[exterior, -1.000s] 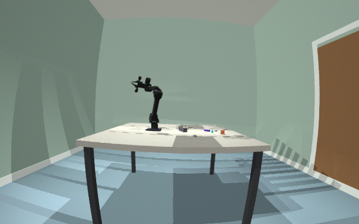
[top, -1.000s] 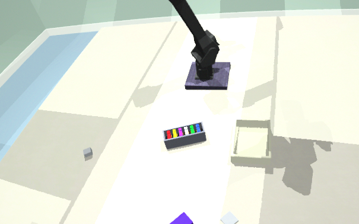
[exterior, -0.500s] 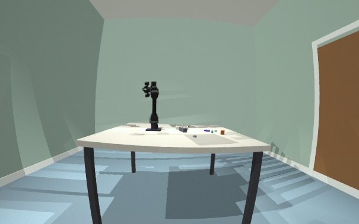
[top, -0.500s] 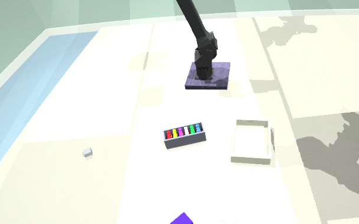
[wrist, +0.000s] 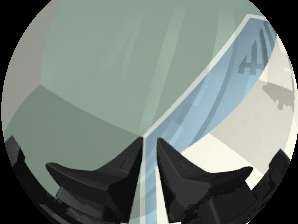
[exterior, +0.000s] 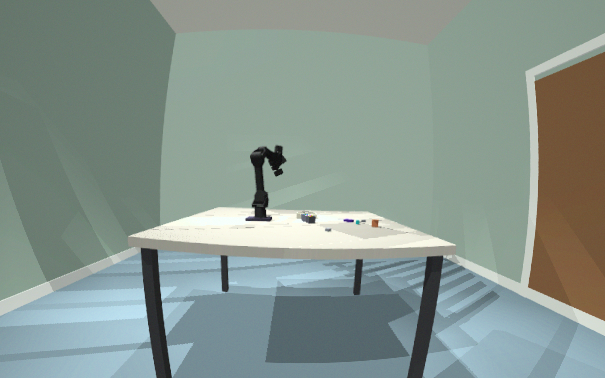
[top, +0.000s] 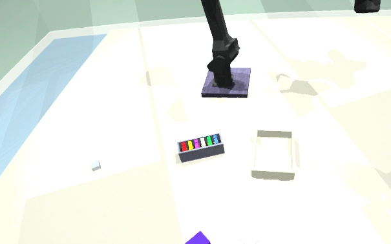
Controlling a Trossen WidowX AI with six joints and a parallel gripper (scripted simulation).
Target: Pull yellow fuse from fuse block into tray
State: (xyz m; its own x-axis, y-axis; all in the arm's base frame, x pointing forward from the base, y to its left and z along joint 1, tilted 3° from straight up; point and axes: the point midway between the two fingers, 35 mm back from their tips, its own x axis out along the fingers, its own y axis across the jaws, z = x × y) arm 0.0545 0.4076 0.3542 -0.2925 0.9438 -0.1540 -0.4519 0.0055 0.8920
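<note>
The yellow fuse is 50 cm to the right of my gripper tip, 33 cm below it and 26 cm ahead of it. Also, from my gripper tip: tray (35 cm below, 29 cm to the right, 26 cm ahead).
</note>
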